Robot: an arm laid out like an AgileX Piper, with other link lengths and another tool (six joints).
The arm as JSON. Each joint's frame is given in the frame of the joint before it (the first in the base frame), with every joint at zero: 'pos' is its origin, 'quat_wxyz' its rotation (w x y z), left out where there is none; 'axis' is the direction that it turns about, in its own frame. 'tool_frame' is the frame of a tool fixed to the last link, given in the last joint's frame.
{
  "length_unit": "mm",
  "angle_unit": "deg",
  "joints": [
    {
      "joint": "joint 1",
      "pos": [
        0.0,
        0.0,
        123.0
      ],
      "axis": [
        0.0,
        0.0,
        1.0
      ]
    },
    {
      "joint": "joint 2",
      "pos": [
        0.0,
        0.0,
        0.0
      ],
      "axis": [
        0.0,
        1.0,
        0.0
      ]
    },
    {
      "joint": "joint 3",
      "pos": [
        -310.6,
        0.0,
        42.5
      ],
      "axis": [
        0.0,
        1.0,
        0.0
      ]
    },
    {
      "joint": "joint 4",
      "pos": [
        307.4,
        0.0,
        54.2
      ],
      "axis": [
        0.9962,
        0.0,
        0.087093
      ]
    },
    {
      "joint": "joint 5",
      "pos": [
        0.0,
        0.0,
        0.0
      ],
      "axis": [
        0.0,
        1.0,
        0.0
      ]
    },
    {
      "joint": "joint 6",
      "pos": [
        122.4,
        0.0,
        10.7
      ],
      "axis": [
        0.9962,
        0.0,
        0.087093
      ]
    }
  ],
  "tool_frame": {
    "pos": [
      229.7,
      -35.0,
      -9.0
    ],
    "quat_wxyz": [
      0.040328,
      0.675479,
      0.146,
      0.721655
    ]
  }
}
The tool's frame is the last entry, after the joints.
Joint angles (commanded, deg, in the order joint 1, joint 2, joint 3, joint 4, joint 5, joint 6), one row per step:
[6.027 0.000 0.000 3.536 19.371 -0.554]
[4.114 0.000 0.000 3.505 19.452 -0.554]
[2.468 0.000 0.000 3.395 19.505 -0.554]
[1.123 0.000 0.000 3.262 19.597 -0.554]
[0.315 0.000 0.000 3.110 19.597 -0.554]
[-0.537 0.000 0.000 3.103 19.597 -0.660]
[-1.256 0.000 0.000 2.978 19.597 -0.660]
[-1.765 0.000 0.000 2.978 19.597 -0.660]
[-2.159 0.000 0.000 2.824 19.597 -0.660]
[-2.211 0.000 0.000 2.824 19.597 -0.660]
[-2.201 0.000 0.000 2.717 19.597 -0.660]
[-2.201 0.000 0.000 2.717 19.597 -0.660]
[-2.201 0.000 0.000 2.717 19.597 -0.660]
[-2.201 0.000 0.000 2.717 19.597 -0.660]
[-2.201 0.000 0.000 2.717 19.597 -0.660]
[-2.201 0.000 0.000 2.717 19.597 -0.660]
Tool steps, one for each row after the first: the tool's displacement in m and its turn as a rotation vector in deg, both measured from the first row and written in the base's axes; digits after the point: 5 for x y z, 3 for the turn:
[-0.00006 -0.01111 -0.00046 -0.038 0.078 -1.911]
[-0.00038 -0.02087 -0.00071 -0.151 0.123 -3.563]
[-0.00095 -0.02893 -0.00118 -0.288 0.208 -4.914]
[-0.00127 -0.03397 -0.00111 -0.438 0.202 -5.736]
[-0.00167 -0.03894 -0.00105 -0.546 0.198 -6.562]
[-0.00210 -0.04339 -0.00099 -0.669 0.196 -7.292]
[-0.00242 -0.04631 -0.00099 -0.668 0.199 -7.801]
[-0.00271 -0.04896 -0.00091 -0.821 0.196 -8.209]
[-0.00275 -0.04925 -0.00091 -0.821 0.197 -8.261]
[-0.00275 -0.04947 -0.00086 -0.927 0.193 -8.260]
[-0.00275 -0.04947 -0.00086 -0.927 0.193 -8.260]
[-0.00275 -0.04947 -0.00086 -0.927 0.193 -8.260]
[-0.00275 -0.04947 -0.00086 -0.927 0.193 -8.260]
[-0.00275 -0.04947 -0.00086 -0.927 0.193 -8.260]
[-0.00275 -0.04947 -0.00086 -0.927 0.193 -8.260]

